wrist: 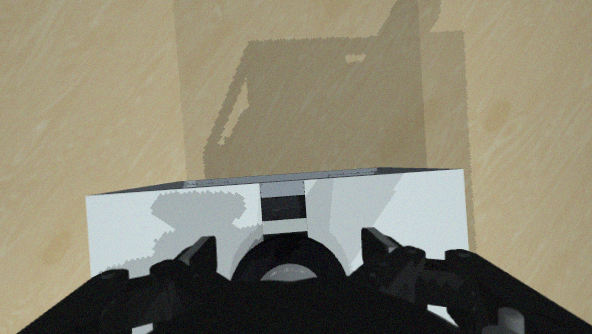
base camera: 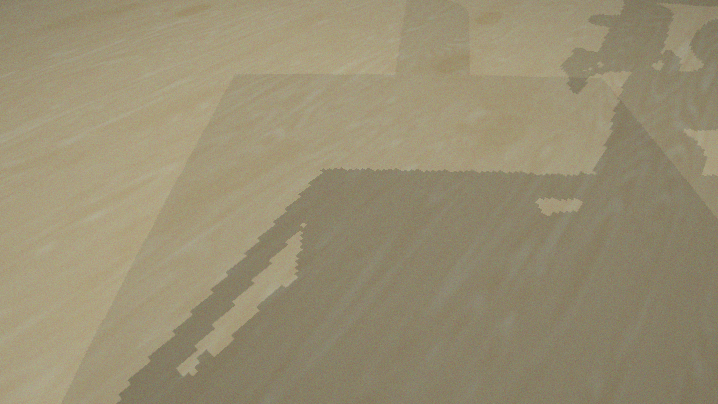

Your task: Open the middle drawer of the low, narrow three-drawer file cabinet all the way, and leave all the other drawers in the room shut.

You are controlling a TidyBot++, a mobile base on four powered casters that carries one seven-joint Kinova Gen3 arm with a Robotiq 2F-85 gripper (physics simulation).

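Places are measured from the arm's base along level axes (x back, y right, z up), in centimetres.
Pixels of known places: gripper, fingertip midpoint: (wrist: 289, 247).
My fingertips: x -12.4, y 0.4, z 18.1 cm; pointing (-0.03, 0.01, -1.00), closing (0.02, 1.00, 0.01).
Behind a point stands the place of what it marks.
The low three-drawer file cabinet and its middle drawer do not show in the base camera view or the wrist view. My gripper (wrist: 289, 247) @[z 18.1, x -12.4, y 0.4 cm] is open, with its two black fingers wide apart and no object between them. It hangs over the white top of my own mobile base (wrist: 430, 210) @[z -1.4, x -9.7, y 20.1 cm] in the wrist view.
A light wood floor (base camera: 75, 175) @[z -39.7, x -50.2, y -41.1 cm] (wrist: 75, 90) @[z -39.7, x -40.7, y -53.0 cm] lies ahead of the base. Shadows (base camera: 426, 301) @[z -39.7, x -32.1, y 5.2 cm] (wrist: 325, 110) @[z -39.7, x -31.9, y 13.4 cm] with straight and jagged edges fall across it, and further irregular shadows show at the top right of the base camera view.
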